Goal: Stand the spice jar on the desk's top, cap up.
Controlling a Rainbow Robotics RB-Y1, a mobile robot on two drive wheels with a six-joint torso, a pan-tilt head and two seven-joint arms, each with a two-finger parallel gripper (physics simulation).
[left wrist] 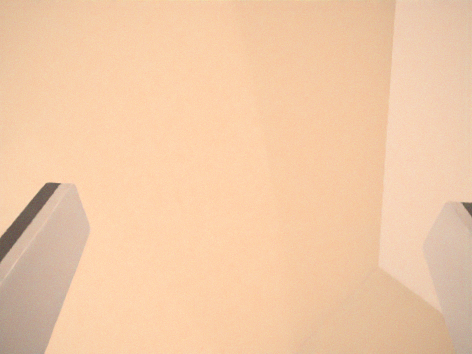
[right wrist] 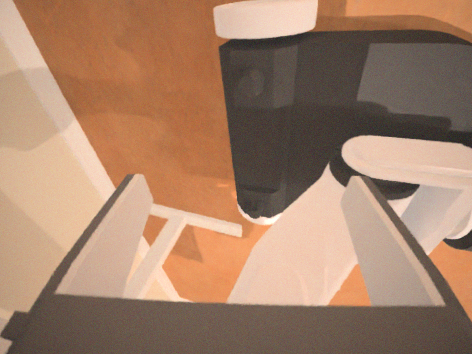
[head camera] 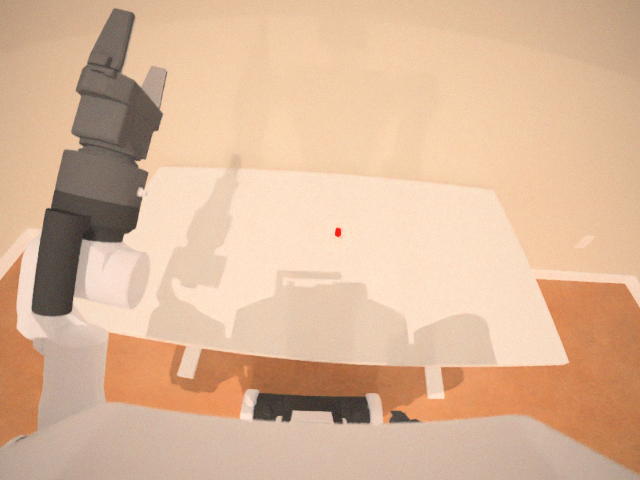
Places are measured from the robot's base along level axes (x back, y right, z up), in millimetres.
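Pixels of known places: left gripper, between the fingertips: [left wrist: 255, 215] [head camera: 144, 44]; right gripper, between the fingertips: [right wrist: 245, 188].
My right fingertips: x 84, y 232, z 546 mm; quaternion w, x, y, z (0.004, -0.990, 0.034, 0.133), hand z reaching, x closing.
Behind a point stands the place of what it marks.
The spice jar [head camera: 338, 232] @[x -460, y 63, z 777 mm] shows in the head view as a very small red shape near the middle of the white desk's top [head camera: 439, 232] @[x -529, y 437, z 721 mm]. It looks slightly taller than wide, but is too small for me to tell its cap from its body. My left gripper [head camera: 141, 40] @[x -209, y -206, z 1371 mm] [left wrist: 255, 215] @[x -209, y -206, z 1371 mm] is open and empty, raised at the upper left of the head view, well apart from the jar. My right gripper [right wrist: 245, 188] @[x 84, y 232, z 546 mm] is open and empty, low beside the robot's own base. The jar does not show in either wrist view.
A beige wall [head camera: 361, 103] @[x -881, y 139, z 1019 mm] [left wrist: 200, 125] @[x -868, y 371, z 1623 mm] stands behind the desk. The desk's near edge is close in front of the robot's body, with orange floor [head camera: 594, 335] @[x -365, y 1782, z 1 mm] around it. The dark mobile base [right wrist: 320, 90] @[x 125, y 145, z 169 mm] and a white desk leg piece [right wrist: 212, 225] show in the right wrist view.
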